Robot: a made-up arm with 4 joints.
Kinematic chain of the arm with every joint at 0, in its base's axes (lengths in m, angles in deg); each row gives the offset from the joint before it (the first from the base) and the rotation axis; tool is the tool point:
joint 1: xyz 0 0 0.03 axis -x
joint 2: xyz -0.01 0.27 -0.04 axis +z
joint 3: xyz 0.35 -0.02 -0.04 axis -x
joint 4: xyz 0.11 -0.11 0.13 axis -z
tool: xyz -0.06 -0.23 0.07
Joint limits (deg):
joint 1: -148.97..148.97
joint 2: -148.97..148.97
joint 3: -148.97..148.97
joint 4: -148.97..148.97
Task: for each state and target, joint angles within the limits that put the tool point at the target. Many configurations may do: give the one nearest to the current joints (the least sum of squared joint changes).
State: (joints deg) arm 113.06 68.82 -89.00 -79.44
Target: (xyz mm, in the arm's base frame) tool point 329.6 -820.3 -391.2
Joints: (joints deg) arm 129.51 75.50 -97.47 -65.16
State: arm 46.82 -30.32 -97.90 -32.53
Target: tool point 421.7 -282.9 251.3
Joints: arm 79.23 -21.11 -58.82 -49.91
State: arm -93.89 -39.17 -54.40 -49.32
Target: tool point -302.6 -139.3 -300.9
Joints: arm -62.73 -80.26 -23.99 -42.03
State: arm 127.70 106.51 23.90 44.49
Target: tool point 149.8 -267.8 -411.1
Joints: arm 139.26 85.49 14.91 58.40
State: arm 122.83 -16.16 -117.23 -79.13
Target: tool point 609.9 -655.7 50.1
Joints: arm 147.62 26.23 -132.11 -80.36
